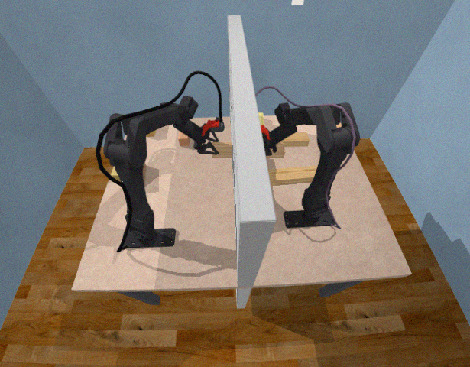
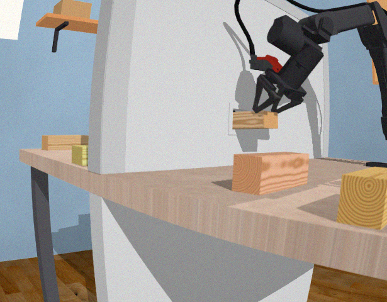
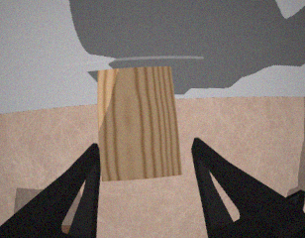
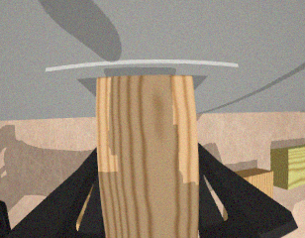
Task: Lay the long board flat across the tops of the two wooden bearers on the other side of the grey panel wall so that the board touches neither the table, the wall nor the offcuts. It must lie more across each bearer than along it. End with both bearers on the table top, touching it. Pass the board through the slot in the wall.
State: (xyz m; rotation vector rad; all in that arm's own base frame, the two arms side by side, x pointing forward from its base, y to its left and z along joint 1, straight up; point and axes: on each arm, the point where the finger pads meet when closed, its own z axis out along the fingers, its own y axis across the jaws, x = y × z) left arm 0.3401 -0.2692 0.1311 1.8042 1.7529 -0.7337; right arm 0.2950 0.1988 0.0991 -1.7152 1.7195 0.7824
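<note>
The long board is 2 cm to the left of my right hand. From my right hand the other things lie so: orange block: 32 cm to the left, 24 cm ahead, 7 cm below; then yellow block: 50 cm to the left, 33 cm ahead, 8 cm below; then yellow-green offcut: 27 cm ahead, 8 cm to the right, 8 cm below.
</note>
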